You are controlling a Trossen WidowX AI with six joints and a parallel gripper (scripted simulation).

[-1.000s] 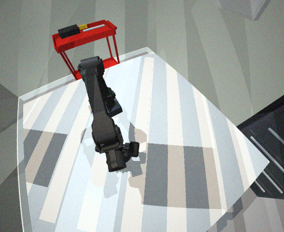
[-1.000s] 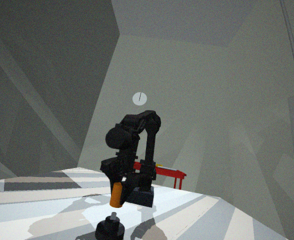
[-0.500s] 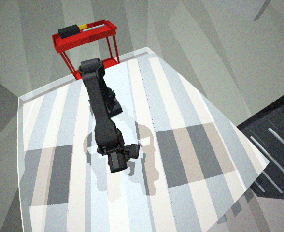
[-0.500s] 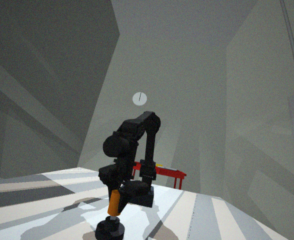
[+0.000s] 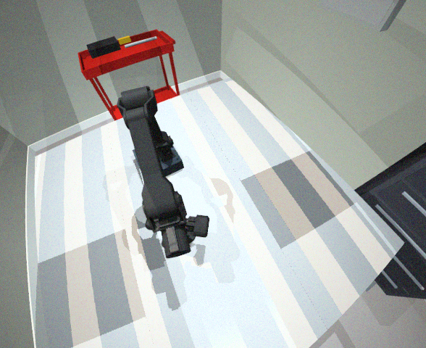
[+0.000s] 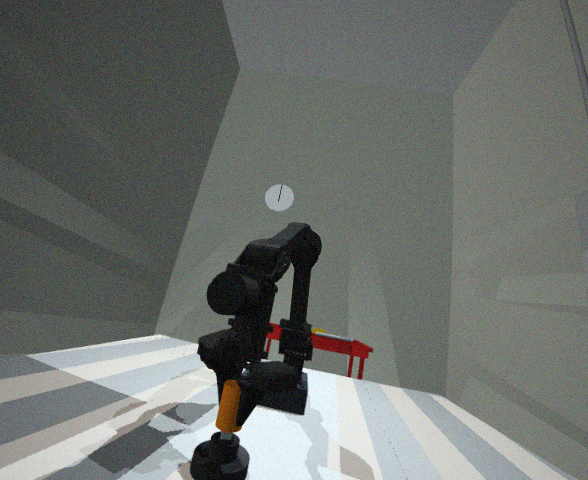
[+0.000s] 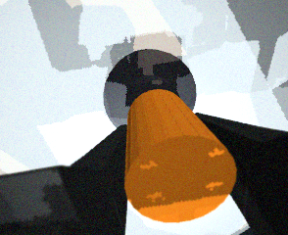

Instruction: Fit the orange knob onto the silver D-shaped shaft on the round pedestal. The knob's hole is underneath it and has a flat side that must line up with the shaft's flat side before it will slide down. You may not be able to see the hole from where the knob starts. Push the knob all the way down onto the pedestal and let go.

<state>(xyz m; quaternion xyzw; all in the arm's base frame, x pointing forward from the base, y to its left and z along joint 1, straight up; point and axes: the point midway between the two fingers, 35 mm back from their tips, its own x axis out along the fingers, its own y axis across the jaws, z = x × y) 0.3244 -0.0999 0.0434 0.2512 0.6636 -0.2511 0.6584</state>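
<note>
My gripper tip is 4 cm above the round dark pedestal. From my gripper tip the other things lie so: orange knob: 3 cm above.
</note>
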